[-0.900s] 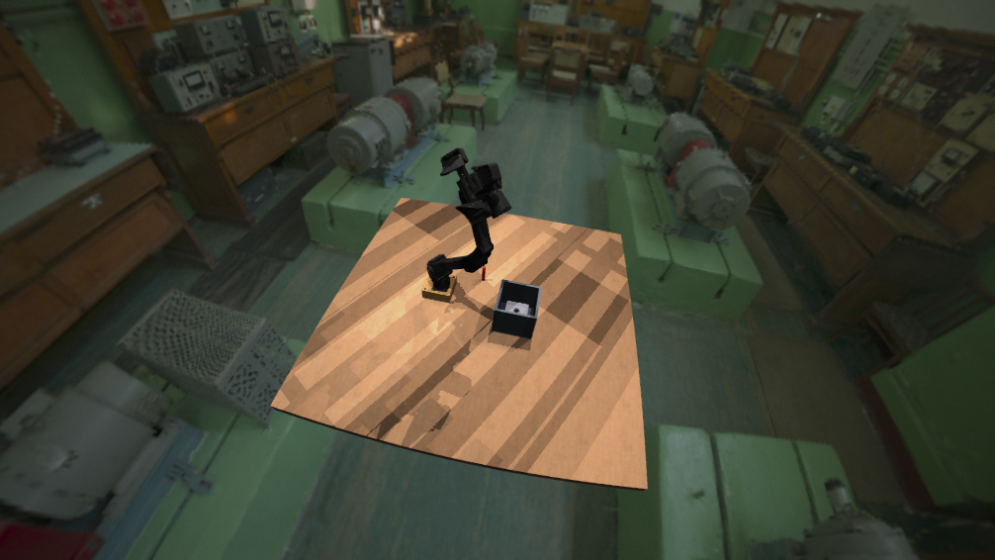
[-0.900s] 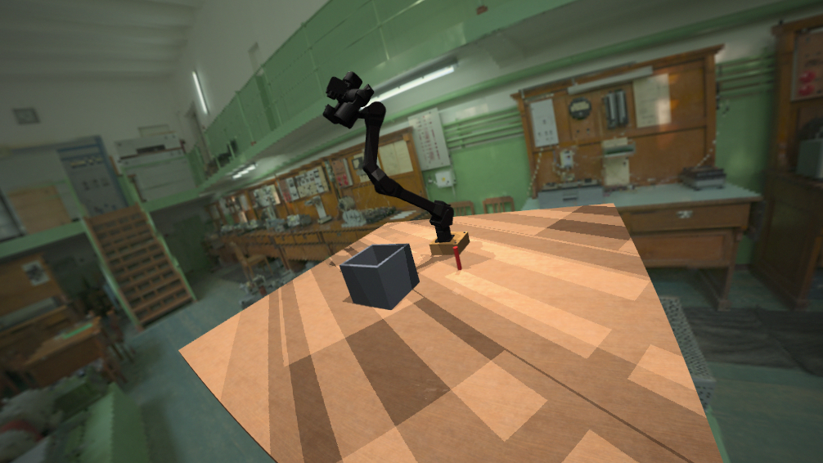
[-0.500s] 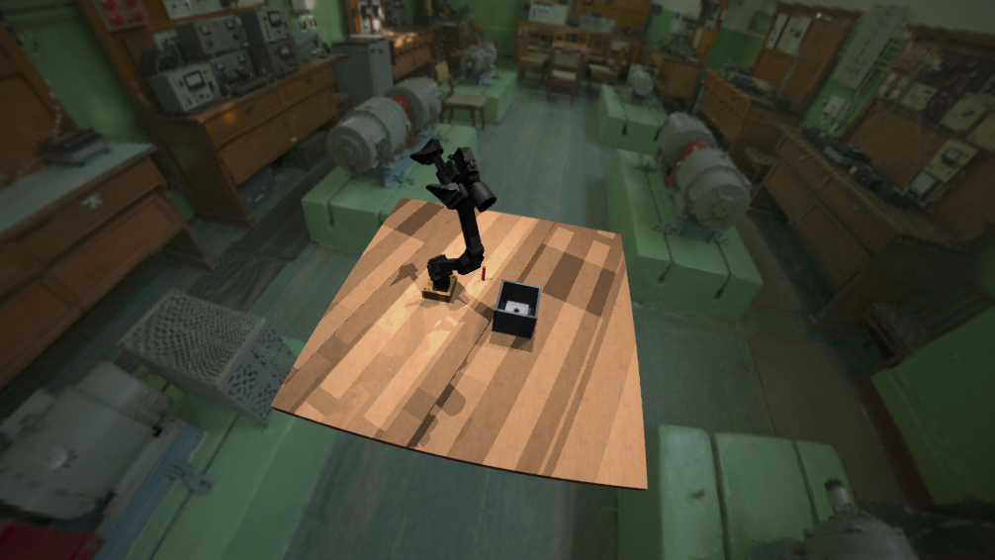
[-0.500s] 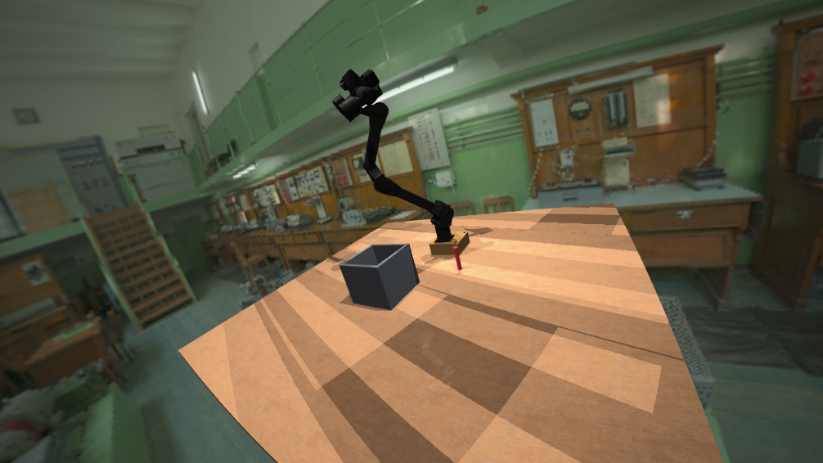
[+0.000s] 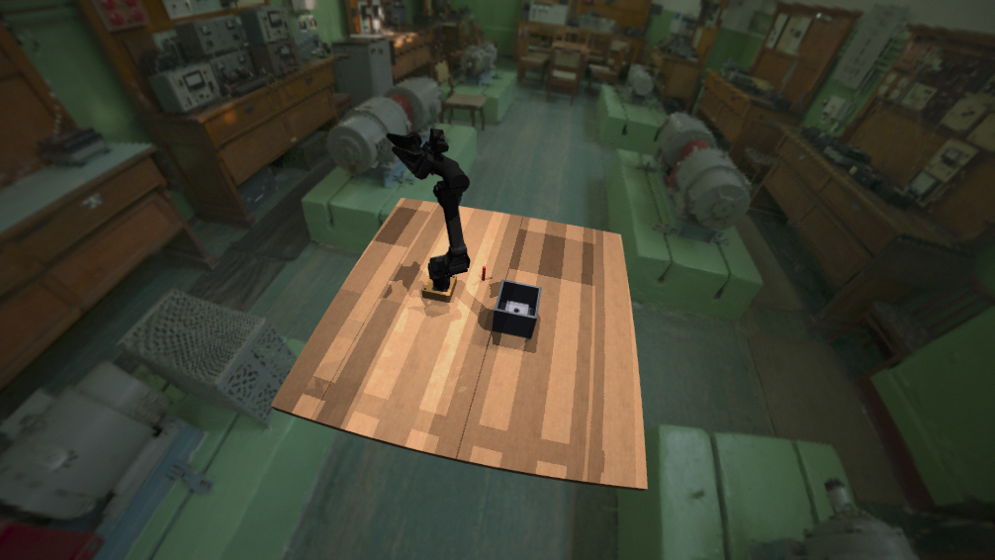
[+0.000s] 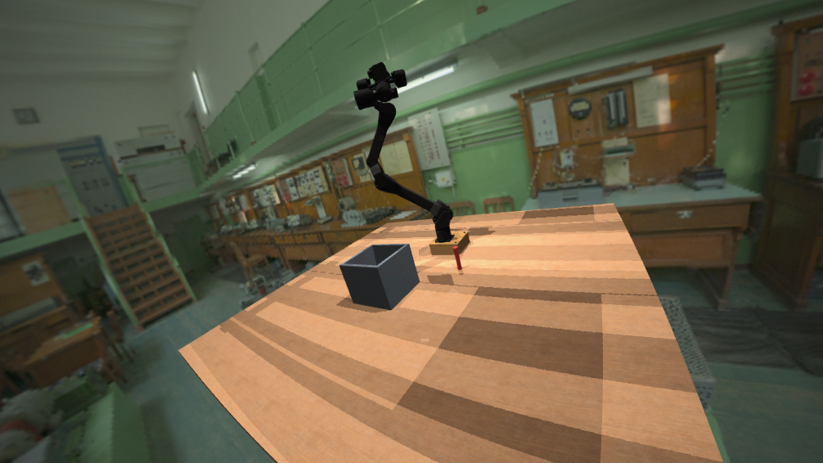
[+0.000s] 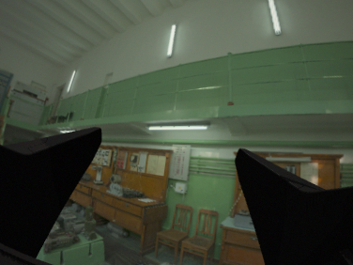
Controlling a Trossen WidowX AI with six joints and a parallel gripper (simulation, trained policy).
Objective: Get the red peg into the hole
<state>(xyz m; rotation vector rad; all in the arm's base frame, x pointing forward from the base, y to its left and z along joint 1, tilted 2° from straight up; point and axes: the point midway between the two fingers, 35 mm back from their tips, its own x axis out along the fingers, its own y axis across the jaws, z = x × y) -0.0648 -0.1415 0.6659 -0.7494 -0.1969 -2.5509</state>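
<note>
The red peg is 24 cm ahead of my gripper tip, 24 cm to the left of it and 70 cm below it. The rest, counted from my gripper tip: plate: 40 cm ahead, 4 cm to the left, 69 cm below.
</note>
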